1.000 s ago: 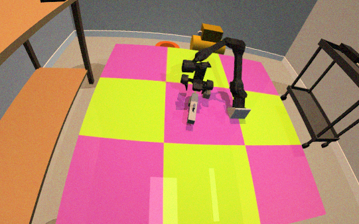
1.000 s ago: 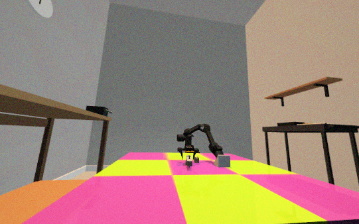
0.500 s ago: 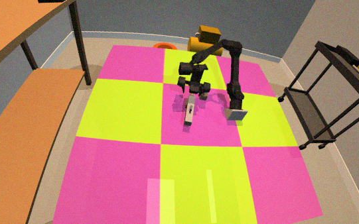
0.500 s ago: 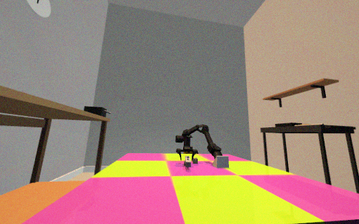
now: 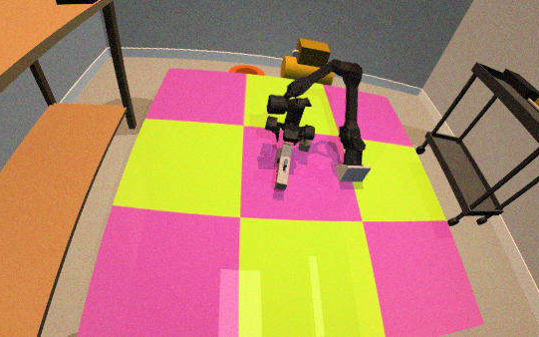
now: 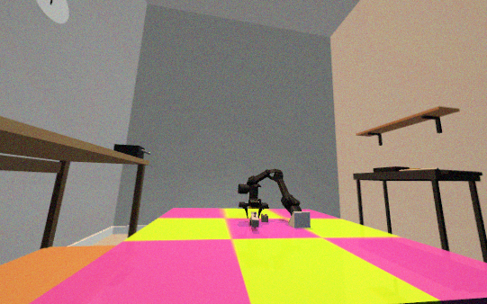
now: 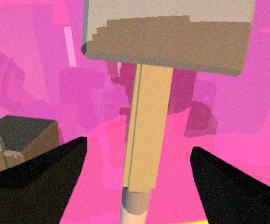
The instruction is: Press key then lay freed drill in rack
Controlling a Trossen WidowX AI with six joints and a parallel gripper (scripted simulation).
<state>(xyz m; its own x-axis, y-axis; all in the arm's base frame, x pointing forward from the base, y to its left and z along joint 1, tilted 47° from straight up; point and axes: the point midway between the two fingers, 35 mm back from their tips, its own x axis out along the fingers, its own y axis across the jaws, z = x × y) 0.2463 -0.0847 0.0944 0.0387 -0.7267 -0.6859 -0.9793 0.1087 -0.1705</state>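
Right now my gripper tip is 40 mm to the right of the drill, 30 mm below it and 10 mm short of it. Round my gripper tip: key: 160 mm to the left, 40 mm above, 30 mm ahead; then rack: 80 mm behind, 10 mm to the right.
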